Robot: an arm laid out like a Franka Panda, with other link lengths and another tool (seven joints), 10 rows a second.
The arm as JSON. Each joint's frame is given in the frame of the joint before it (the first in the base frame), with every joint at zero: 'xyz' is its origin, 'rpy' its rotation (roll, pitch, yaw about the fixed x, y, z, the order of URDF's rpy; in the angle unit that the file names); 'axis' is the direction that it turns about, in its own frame. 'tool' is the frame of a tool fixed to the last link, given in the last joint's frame.
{
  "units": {
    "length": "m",
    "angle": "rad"
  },
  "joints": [
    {
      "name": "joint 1",
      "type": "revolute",
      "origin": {
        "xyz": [
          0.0,
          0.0,
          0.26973
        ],
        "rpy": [
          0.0,
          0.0,
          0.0
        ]
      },
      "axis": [
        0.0,
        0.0,
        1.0
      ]
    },
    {
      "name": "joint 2",
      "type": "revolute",
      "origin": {
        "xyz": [
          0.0,
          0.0,
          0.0
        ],
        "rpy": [
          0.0,
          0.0,
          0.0
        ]
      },
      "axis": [
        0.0,
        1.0,
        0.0
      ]
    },
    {
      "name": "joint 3",
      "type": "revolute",
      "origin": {
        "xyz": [
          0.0,
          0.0,
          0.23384
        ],
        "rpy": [
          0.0,
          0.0,
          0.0
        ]
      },
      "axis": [
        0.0,
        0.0,
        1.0
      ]
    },
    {
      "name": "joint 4",
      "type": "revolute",
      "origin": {
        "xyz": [
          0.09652,
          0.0,
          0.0
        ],
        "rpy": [
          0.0,
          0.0,
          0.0
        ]
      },
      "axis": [
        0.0,
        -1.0,
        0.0
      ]
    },
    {
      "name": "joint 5",
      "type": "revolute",
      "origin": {
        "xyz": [
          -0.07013,
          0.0,
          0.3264
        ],
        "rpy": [
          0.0,
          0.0,
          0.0
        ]
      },
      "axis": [
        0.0,
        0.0,
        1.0
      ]
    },
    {
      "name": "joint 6",
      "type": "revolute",
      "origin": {
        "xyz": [
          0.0,
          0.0,
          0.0
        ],
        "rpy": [
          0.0,
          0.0,
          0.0
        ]
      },
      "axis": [
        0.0,
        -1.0,
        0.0
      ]
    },
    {
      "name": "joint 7",
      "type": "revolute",
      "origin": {
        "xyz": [
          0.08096,
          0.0,
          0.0
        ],
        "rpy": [
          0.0,
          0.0,
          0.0
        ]
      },
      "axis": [
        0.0,
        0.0,
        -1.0
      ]
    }
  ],
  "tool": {
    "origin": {
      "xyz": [
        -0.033,
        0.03,
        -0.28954
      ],
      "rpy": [
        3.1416,
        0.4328,
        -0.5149
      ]
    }
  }
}
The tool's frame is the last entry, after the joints.
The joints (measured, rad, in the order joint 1, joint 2, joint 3, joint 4, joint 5, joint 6, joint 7), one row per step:
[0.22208, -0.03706, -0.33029, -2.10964, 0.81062, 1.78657, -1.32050]
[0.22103, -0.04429, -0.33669, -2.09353, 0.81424, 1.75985, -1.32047]
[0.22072, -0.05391, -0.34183, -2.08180, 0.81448, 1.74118, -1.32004]
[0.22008, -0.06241, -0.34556, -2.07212, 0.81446, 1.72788, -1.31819]
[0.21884, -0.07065, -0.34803, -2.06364, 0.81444, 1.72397, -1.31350]
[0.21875, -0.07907, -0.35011, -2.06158, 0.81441, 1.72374, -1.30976]
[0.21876, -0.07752, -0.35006, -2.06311, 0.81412, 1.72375, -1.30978]
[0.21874, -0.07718, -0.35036, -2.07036, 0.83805, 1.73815, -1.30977]
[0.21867, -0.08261, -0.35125, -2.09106, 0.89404, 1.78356, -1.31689]
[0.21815, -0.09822, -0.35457, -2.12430, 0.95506, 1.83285, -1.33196]
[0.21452, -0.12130, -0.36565, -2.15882, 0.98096, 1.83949, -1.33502]
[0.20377, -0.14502, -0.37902, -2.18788, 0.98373, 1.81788, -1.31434]
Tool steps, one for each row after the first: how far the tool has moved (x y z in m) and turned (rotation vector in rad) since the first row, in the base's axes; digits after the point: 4 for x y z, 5 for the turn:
[0.0001, -0.0002, 0.0107, 0.01435, -0.00630, 0.00795]
[0.0002, -0.0008, 0.0199, 0.02310, -0.01517, 0.01426]
[0.0007, -0.0016, 0.0276, 0.02911, -0.02328, 0.01741]
[0.0031, -0.0029, 0.0343, 0.03111, -0.03383, 0.01318]
[0.0043, -0.0037, 0.0388, 0.03260, -0.04119, 0.00874]
[0.0037, -0.0037, 0.0376, 0.03221, -0.03815, 0.00892]
[0.0080, -0.0003, 0.0385, 0.04882, -0.04245, -0.01120]
[0.0204, 0.0053, 0.0412, 0.08400, -0.06617, -0.06302]
[0.0317, 0.0090, 0.0449, 0.12379, -0.09397, -0.11985]
[0.0295, 0.0075, 0.0481, 0.15293, -0.09056, -0.14972]
[0.0204, 0.0028, 0.0519, 0.17558, -0.05790, -0.17213]

